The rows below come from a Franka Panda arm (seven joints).
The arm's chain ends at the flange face. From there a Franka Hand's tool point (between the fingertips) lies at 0.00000 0.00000 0.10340 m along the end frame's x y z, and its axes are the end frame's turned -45 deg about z.
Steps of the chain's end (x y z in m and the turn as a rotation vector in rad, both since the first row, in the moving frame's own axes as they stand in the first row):
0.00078, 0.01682, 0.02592, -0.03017, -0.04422, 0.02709
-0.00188, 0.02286, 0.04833, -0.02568, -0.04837, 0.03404
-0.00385, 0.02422, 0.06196, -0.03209, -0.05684, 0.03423
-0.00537, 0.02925, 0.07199, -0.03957, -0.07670, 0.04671
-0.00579, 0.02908, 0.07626, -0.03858, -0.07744, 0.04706
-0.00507, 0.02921, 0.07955, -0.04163, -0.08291, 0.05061
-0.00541, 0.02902, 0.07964, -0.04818, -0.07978, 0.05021
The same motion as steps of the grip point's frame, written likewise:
-0.01676, 0.01134, 0.02577, 0.00993, -0.05260, 0.02709
-0.02288, 0.01309, 0.04817, 0.01604, -0.05236, 0.03404
-0.02631, 0.01248, 0.06174, 0.01750, -0.06288, 0.03423
-0.03290, 0.01398, 0.07161, 0.02625, -0.08222, 0.04671
-0.03306, 0.01343, 0.07587, 0.02748, -0.08204, 0.04706
-0.03325, 0.01383, 0.07911, 0.02919, -0.08806, 0.05061
-0.03363, 0.01415, 0.07919, 0.02234, -0.09048, 0.05021

